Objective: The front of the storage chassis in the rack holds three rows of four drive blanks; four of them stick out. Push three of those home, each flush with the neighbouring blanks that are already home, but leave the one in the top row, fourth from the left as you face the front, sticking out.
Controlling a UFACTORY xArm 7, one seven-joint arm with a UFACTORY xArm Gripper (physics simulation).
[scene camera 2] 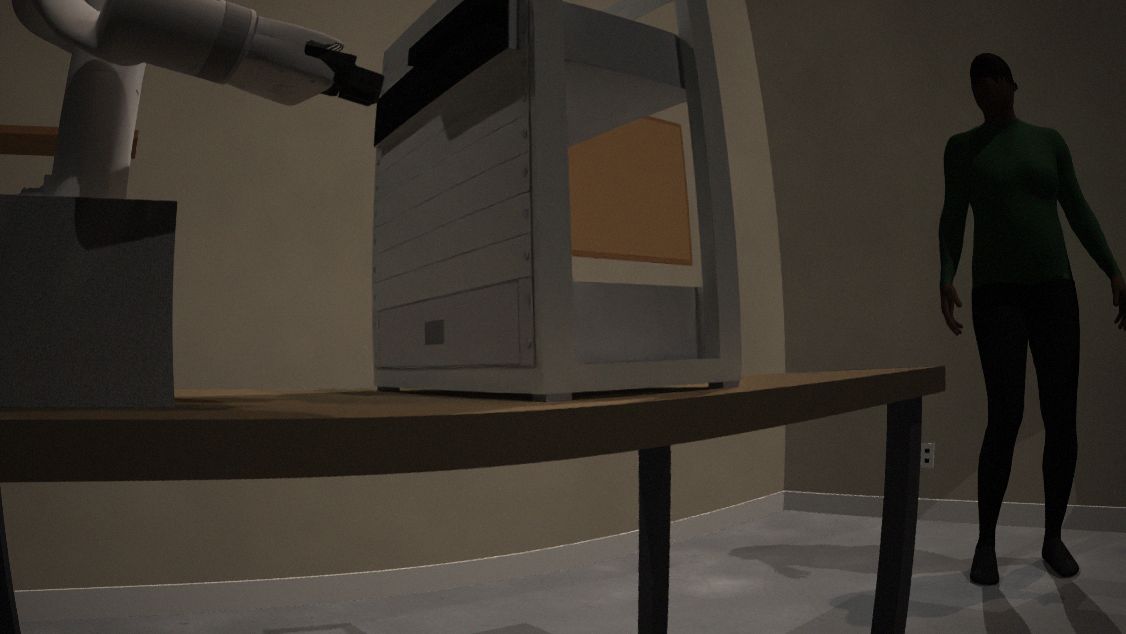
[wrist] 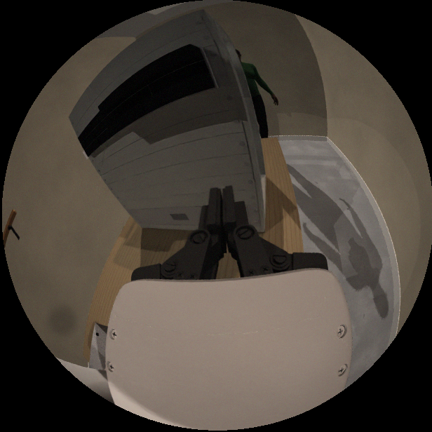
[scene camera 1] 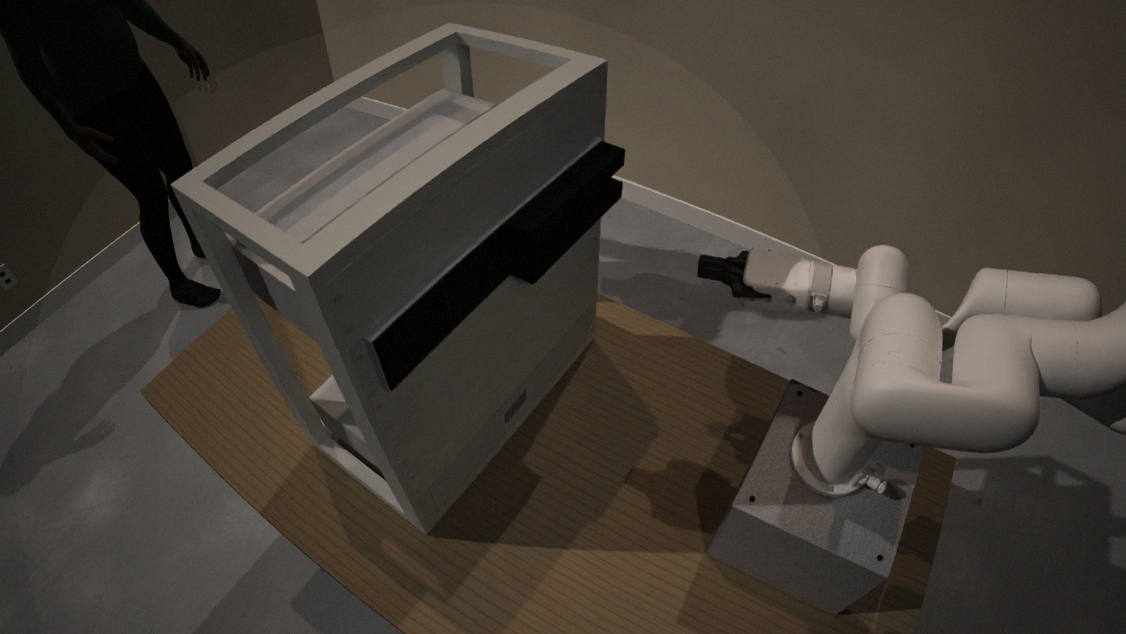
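Where they show: gripper, fingertip midpoint: (scene camera 2: 377, 91) (scene camera 1: 698, 265); arm's base at its link origin: (scene camera 2: 85, 221) (scene camera 1: 829, 458).
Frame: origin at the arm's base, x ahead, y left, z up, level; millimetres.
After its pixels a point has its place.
The storage chassis shows its black front (scene camera 1: 429, 322) @(x 436, y 313, z 247 mm) (scene camera 2: 472, 59) @(x 457, y 2, z 203 mm) (wrist: 175, 82) high in the pale rack (scene camera 1: 457, 157) @(x 469, y 218, z 399 mm) (scene camera 2: 551, 236) @(x 517, y -75, z -26 mm) (wrist: 185, 165). In scene camera 1, black drive blanks (scene camera 1: 567, 224) @(x 442, y 74, z 230 mm) stand out in a step toward the right end of the front, with a notch between two levels at that end. Dark blanks and dim light hide most single outlines, so I cannot tell each one's row and depth. My gripper (scene camera 1: 701, 266) @(x 321, y -89, z 116 mm) (scene camera 2: 379, 88) @(x 321, y -89, z 116 mm) (wrist: 223, 201) is shut and empty, its fingers together. It is in front of the rack, with a gap to the blanks in scene camera 1.
The rack stands on a wooden table (scene camera 1: 488, 567) @(x 329, y 393, z -191 mm) (scene camera 2: 472, 444) @(x 375, y -212, z -215 mm) (wrist: 277, 180). The arm's grey base block (scene camera 1: 780, 496) @(x 32, y 98, z -2 mm) (scene camera 2: 86, 315) @(x 29, y -107, z -108 mm) stands on the table in front of the rack. A person (scene camera 1: 118, 94) (scene camera 2: 1016, 212) (wrist: 253, 80) stands behind the rack, off the table.
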